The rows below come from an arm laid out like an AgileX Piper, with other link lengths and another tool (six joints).
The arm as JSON. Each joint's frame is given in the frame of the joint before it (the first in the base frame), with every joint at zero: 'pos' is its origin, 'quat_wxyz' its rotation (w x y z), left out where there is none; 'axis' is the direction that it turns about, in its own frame. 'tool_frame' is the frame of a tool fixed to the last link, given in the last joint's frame.
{
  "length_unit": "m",
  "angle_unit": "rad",
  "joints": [
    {
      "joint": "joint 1",
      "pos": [
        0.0,
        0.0,
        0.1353
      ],
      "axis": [
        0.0,
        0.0,
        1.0
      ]
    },
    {
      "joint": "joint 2",
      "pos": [
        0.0,
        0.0,
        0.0
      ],
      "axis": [
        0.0,
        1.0,
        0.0
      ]
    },
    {
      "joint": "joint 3",
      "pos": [
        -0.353,
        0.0,
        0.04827
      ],
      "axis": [
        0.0,
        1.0,
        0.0
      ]
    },
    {
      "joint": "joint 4",
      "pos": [
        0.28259,
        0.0,
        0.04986
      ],
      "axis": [
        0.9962,
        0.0,
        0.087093
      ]
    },
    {
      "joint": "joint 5",
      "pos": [
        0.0,
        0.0,
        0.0
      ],
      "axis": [
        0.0,
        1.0,
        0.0
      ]
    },
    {
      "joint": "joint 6",
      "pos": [
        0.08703,
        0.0,
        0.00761
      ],
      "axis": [
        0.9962,
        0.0,
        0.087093
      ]
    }
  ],
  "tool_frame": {
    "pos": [
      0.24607,
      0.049,
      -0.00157
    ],
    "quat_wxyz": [
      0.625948,
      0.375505,
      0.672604,
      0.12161
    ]
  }
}
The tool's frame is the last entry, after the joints.
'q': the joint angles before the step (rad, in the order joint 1, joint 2, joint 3, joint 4, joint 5, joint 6). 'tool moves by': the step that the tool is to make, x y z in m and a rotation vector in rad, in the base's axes. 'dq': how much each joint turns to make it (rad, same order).
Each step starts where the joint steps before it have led.
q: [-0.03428 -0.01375 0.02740 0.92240 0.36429 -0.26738]
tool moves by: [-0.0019 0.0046 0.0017 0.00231 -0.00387 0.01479]
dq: [-0.00001 0.00025 -0.00065 0.03285 0.00976 -0.03144]
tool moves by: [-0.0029 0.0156 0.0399 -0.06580 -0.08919 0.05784]
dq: [0.00006 0.06247 -0.06498 0.21343 0.01125 -0.29222]
